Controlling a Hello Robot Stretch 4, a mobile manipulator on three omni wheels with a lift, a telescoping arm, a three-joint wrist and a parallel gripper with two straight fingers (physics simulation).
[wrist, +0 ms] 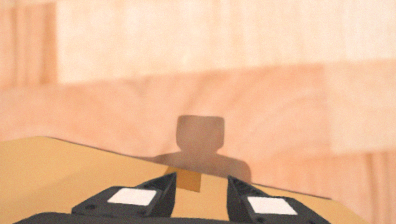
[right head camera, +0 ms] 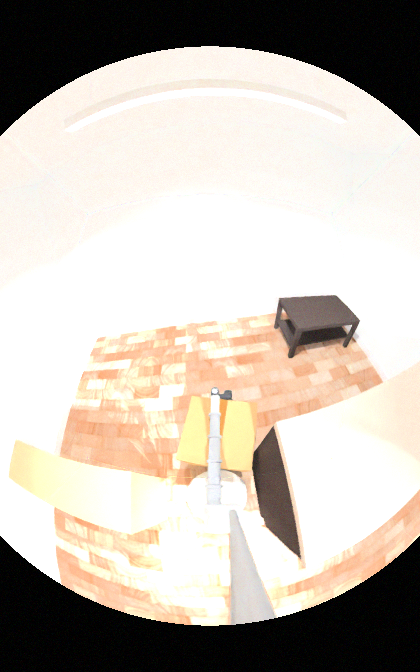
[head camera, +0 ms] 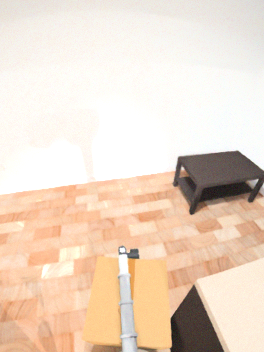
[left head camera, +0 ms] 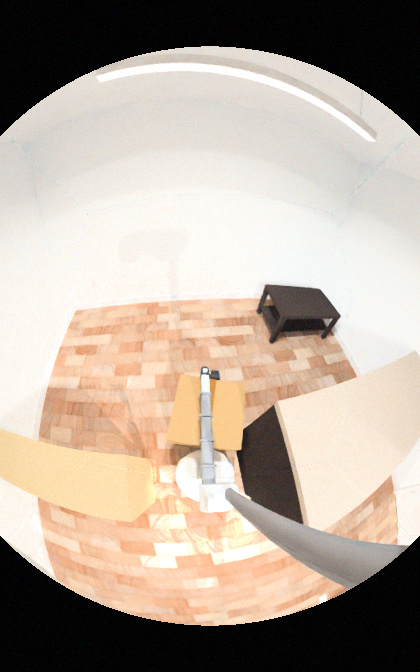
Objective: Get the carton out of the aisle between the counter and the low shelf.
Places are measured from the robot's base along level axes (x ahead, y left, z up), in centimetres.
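Where they show: gripper, between the fingertips: (wrist: pixel 201 189).
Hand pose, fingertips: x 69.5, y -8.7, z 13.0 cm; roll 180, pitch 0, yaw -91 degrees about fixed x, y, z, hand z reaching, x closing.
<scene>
After its pixels a point has its place.
The carton (head camera: pixel 152 305) @[z 38.6, x 36.8, y -14.6 cm] (left head camera: pixel 231 415) (right head camera: pixel 241 437) (wrist: pixel 95 172) @[z 7.5, x 68.7, y 2.8 cm], a yellow-brown box with a darker tape strip, stands on the floor in front of my base, beside the counter (head camera: pixel 237 300) @[z 88.3, x 22.1, y -36.5 cm] (left head camera: pixel 355 440) (right head camera: pixel 350 470), which has a pale top and dark side. A long yellow unit, seemingly the low shelf (left head camera: pixel 75 475) (right head camera: pixel 80 492), stands at the left. My arm reaches over the carton and hides part of its top. My gripper (head camera: pixel 133 253) (left head camera: pixel 215 375) (right head camera: pixel 226 395) (wrist: pixel 201 189) @[z 12.9, x 69.5, y -8.7 cm] is over its far edge, partly open, with nothing held between the fingers. Their height above the carton is unclear.
A dark coffee table (head camera: pixel 220 165) @[z 42.3, x 162.1, y -119.2 cm] (left head camera: pixel 300 300) (right head camera: pixel 317 310) stands at the far right by the wall. My round white base (left head camera: pixel 186 475) (right head camera: pixel 235 492) is close behind the carton, between the yellow unit and the counter. Walls enclose the wooden floor.
</scene>
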